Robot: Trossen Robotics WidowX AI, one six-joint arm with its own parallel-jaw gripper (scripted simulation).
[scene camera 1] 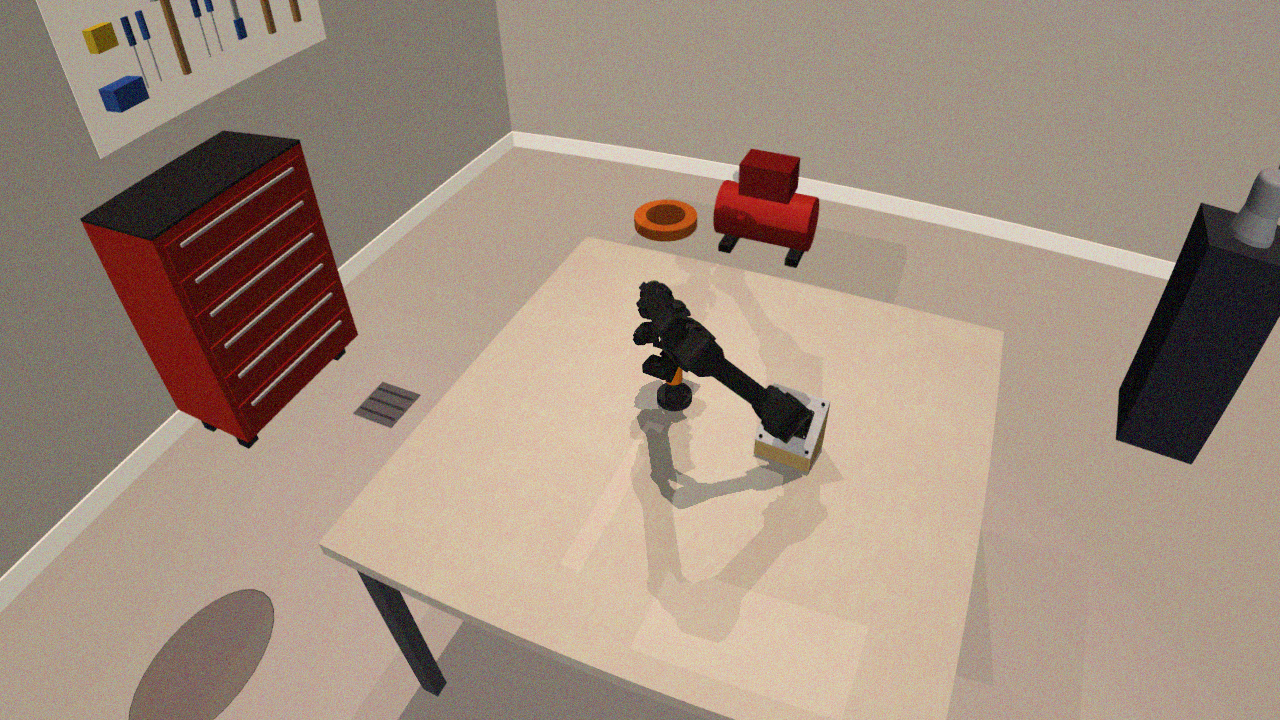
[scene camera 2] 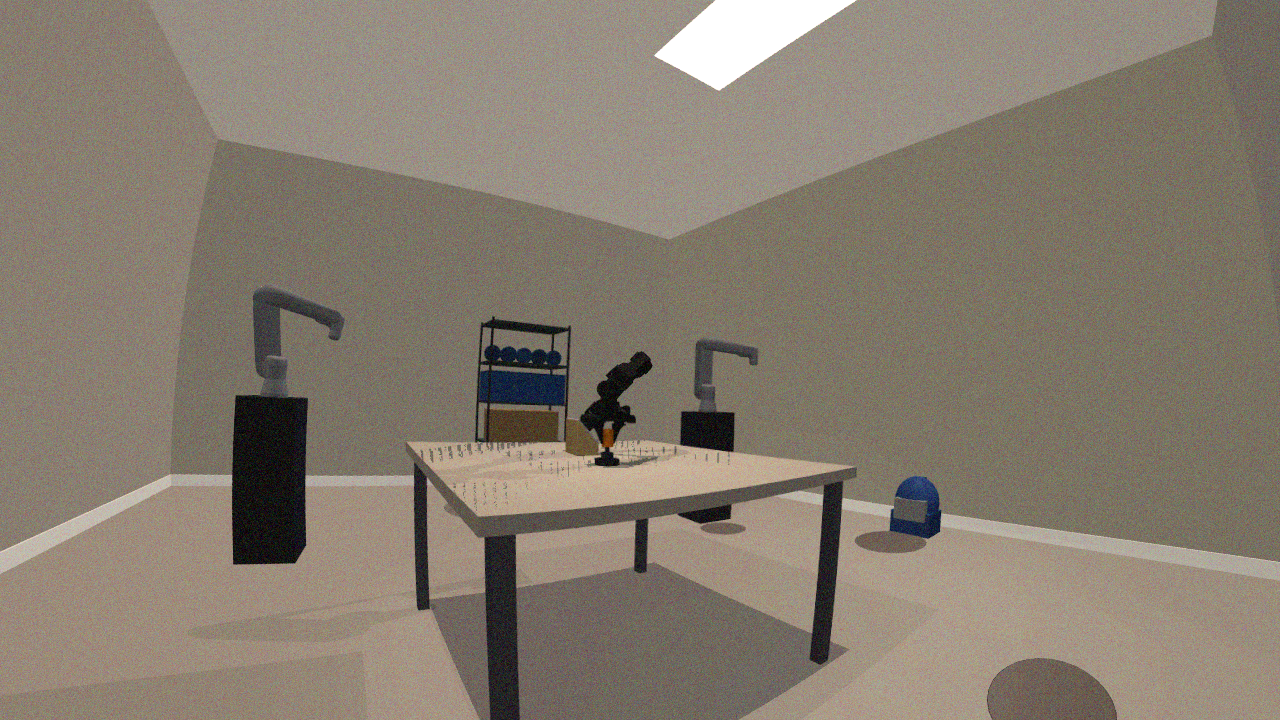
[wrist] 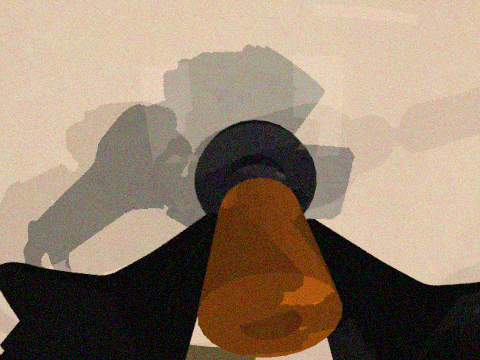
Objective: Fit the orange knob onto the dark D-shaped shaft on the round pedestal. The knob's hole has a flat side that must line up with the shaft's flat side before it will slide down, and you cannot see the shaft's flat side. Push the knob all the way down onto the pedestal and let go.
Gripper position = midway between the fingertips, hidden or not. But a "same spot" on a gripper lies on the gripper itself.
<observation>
my gripper: scene camera 1 673, 376; scene camera 2; wrist
same spot on my gripper: [wrist: 155, 301] = [scene camera 2: 617, 426]
</observation>
